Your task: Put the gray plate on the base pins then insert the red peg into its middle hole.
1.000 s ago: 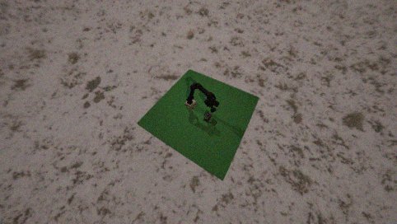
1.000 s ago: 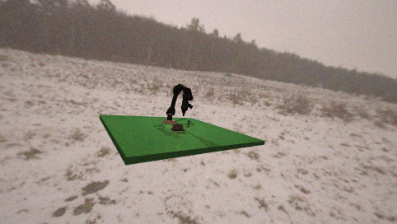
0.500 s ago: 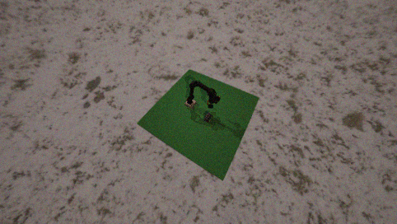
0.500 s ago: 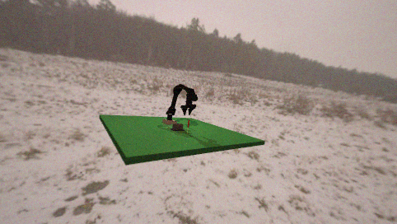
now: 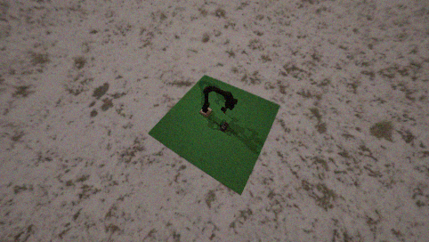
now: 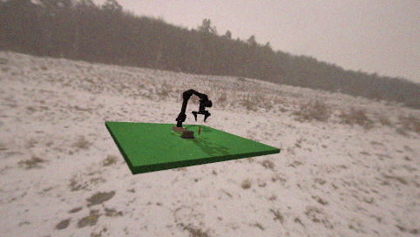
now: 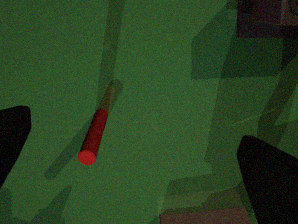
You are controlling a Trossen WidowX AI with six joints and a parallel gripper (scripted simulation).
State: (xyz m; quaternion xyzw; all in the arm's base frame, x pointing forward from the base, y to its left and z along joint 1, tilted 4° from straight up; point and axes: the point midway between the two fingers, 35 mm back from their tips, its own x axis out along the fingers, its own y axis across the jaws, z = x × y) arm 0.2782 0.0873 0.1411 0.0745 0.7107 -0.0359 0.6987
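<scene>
The red peg lies 6 cm behind my gripper tip, 4 cm to the left of it and 10 cm below it. The rest, counted from my gripper tip: gray plate 6 cm ahead, 15 cm to the right, 10 cm below; then base 6 cm ahead, 15 cm to the right, 14 cm below.
</scene>
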